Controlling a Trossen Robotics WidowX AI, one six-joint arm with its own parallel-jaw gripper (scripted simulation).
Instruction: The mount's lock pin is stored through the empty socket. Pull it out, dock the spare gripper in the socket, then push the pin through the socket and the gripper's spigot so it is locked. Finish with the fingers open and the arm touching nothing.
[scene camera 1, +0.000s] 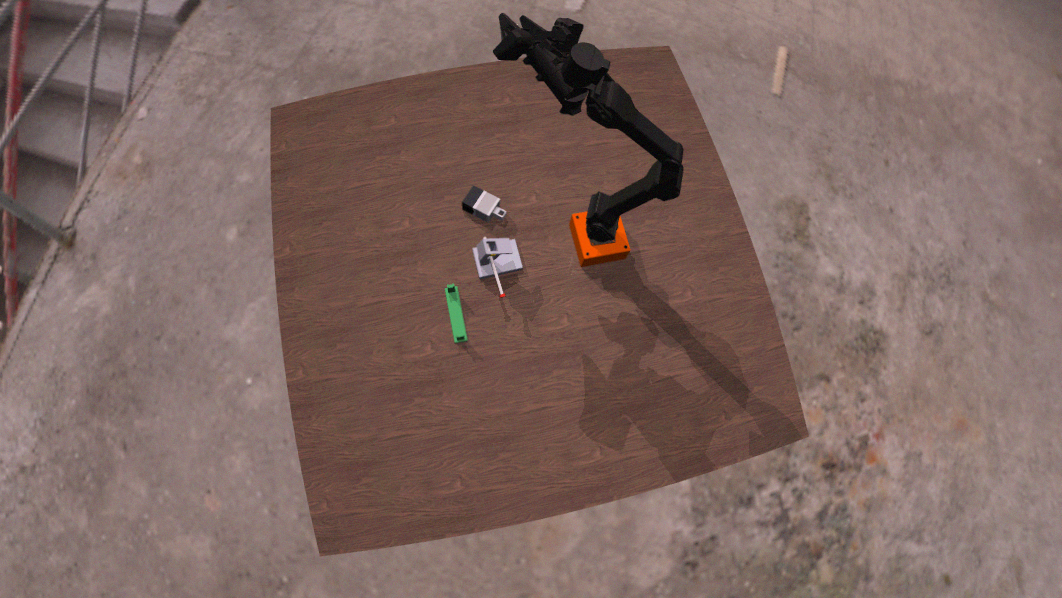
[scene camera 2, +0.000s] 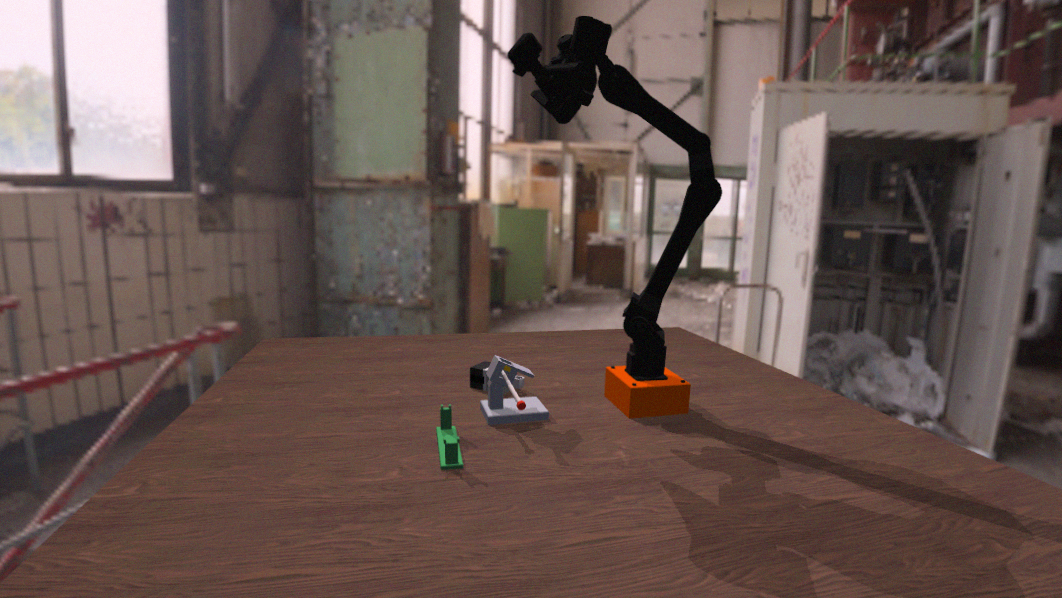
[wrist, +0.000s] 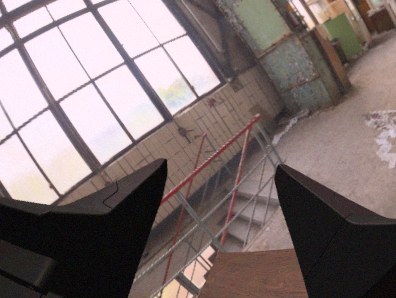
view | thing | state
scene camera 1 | gripper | -
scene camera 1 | spare gripper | -
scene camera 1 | grey mount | -
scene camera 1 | pin cradle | -
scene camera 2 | gripper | -
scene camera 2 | grey mount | -
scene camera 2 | pin cradle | -
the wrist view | gripper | -
